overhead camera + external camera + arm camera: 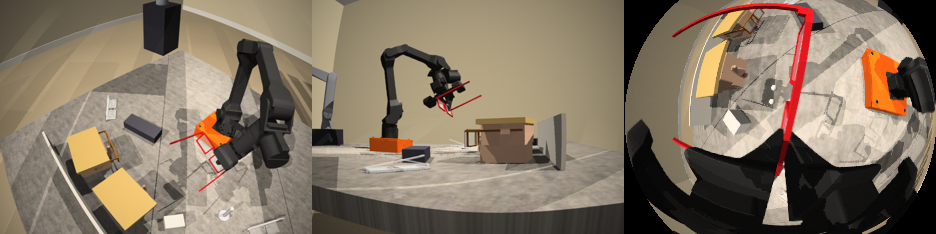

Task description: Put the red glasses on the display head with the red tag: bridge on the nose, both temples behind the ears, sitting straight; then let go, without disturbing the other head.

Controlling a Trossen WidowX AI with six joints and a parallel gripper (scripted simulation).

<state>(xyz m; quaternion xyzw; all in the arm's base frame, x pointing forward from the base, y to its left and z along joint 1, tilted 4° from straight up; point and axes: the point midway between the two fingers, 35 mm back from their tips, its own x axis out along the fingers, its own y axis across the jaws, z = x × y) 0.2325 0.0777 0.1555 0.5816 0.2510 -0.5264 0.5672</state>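
The small white box lies 19 cm ahead of my gripper tip, 14 cm below it and 1 cm to the right of it. Round my gripper tip: white wall strip 33 cm ahead, 29 cm to the right, 11 cm below; then display head 37 cm to the right, 18 cm ahead, 11 cm below; then stand 14 cm below, 12 cm to the left, 6 cm ahead.
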